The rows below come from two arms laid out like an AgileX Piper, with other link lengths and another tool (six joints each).
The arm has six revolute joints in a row. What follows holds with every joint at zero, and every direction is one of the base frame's.
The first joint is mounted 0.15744 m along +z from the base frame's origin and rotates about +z.
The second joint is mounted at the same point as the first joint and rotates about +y.
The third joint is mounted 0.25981 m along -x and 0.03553 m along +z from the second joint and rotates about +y.
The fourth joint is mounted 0.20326 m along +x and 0.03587 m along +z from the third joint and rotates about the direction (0.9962, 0, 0.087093).
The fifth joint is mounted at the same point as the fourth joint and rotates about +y.
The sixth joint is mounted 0.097 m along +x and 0.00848 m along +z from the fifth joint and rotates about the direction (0.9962, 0, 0.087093).
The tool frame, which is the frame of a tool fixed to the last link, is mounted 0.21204 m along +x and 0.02 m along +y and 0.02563 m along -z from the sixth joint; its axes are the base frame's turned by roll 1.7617, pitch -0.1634 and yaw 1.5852 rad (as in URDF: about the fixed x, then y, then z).
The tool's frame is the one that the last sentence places.
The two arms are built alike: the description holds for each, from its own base.
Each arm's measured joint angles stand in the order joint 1, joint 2, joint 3, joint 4, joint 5, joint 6.
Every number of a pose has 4 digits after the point.
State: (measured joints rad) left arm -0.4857 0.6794 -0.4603 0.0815 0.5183 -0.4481; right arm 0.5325 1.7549 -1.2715 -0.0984 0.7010 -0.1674
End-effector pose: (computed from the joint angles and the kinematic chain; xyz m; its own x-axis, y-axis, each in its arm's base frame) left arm 0.2201 -0.0995 0.1158 0.3150 0.9380 -0.1448 0.7904 -0.1748 0.5871; right arm 0.3304 0.1824 0.0496 -0.5403 0.8364 -0.0922 0.8149 0.5474 0.1903
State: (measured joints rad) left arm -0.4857 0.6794 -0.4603 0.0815 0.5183 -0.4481; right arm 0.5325 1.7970 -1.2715 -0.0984 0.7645 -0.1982
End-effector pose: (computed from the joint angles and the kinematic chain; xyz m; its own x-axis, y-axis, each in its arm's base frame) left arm 0.2201 -0.0995 0.1158 0.3150 0.9380 -0.1448 0.7904 -0.1748 0.5871; right arm 0.3109 0.1678 0.0290 -0.5670 0.8175 -0.1011 0.8140 0.5749 0.0833
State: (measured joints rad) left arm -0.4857 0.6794 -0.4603 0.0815 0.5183 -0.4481; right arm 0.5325 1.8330 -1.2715 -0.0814 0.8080 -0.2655
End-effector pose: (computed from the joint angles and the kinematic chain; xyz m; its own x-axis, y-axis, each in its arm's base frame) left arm 0.2201 -0.0995 0.1158 0.3150 0.9380 -0.1448 0.7904 -0.1748 0.5871; right arm 0.2946 0.1586 0.0142 -0.6159 0.7814 -0.1006 0.7854 0.6190 -0.0006
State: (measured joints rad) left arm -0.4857 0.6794 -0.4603 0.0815 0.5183 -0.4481; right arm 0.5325 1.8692 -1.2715 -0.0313 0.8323 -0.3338
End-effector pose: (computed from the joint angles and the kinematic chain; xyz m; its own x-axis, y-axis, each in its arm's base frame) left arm 0.2201 -0.0995 0.1158 0.3150 0.9380 -0.1448 0.7904 -0.1748 0.5871; right arm 0.2783 0.1598 0.0013 -0.6531 0.7545 -0.0651 0.7573 0.6504 -0.0590
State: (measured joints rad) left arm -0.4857 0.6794 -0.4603 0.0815 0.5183 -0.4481; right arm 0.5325 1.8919 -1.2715 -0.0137 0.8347 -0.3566
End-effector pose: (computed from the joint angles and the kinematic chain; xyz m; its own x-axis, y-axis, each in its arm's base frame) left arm 0.2201 -0.0995 0.1158 0.3150 0.9380 -0.1448 0.7904 -0.1748 0.5871; right arm 0.2727 0.1605 -0.0060 -0.6647 0.7454 -0.0501 0.7465 0.6603 -0.0821
